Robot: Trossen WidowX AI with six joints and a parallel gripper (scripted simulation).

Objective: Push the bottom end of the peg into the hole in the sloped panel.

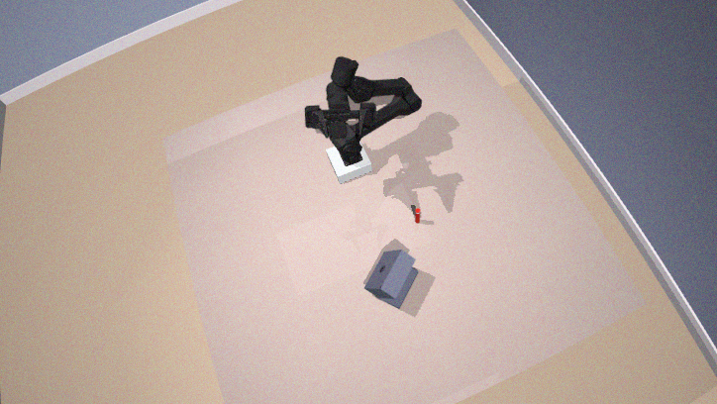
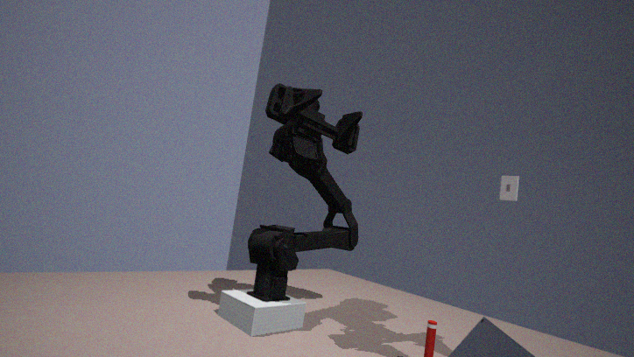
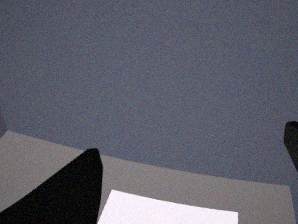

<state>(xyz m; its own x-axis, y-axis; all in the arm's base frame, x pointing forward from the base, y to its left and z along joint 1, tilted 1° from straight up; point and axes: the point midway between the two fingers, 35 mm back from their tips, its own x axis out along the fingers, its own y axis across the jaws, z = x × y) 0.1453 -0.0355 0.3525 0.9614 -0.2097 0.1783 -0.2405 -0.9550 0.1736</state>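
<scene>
Now: the red round peg 36 cm below my gripper tip, 15 cm to the left of it and 12 cm ahead of it. Round my gripper tip: sloped panel: 34 cm below, 27 cm ahead, 1 cm to the right.
</scene>
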